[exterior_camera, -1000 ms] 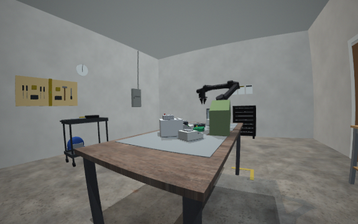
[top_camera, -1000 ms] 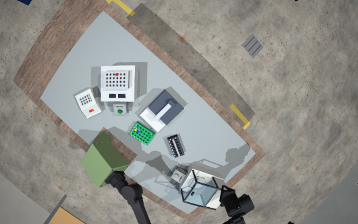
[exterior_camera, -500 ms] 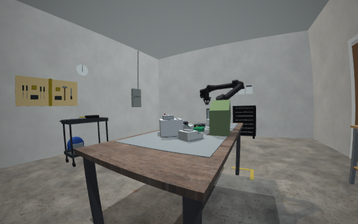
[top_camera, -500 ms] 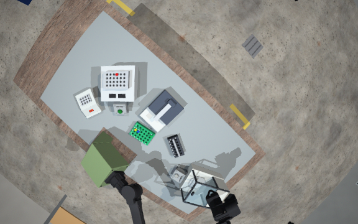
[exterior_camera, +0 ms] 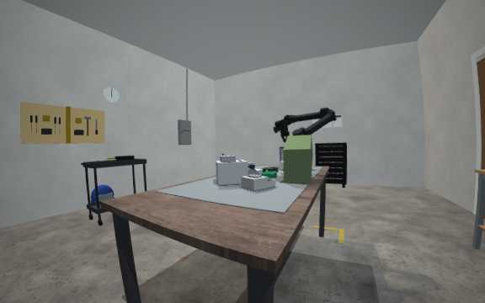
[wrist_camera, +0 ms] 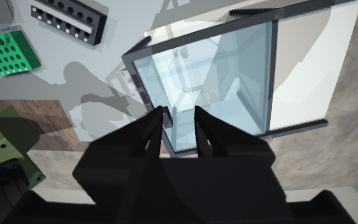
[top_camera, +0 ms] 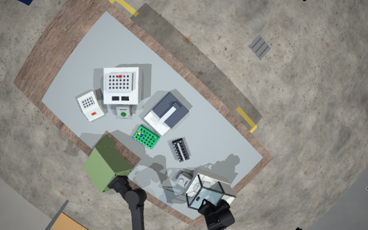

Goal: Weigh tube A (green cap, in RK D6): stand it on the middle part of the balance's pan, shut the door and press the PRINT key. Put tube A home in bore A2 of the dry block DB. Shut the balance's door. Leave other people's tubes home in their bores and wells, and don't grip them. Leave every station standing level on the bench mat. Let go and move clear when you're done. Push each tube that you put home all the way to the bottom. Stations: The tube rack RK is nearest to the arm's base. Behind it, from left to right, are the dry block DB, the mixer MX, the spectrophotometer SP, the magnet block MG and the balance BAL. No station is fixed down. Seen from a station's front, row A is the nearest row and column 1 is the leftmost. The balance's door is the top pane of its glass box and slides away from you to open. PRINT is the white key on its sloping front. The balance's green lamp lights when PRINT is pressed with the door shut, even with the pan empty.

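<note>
Now: the sliding door 30 mm behind my hand, 10 mm to the right of it and 50 mm below it. From my hand the other things lie so: magnet block MG (60 mm ahead, 230 mm to the left, 240 mm below); then white print key (70 mm behind, 100 mm to the left, 190 mm below); then balance pan (20 mm behind, 40 mm to the right, 180 mm below).
</note>
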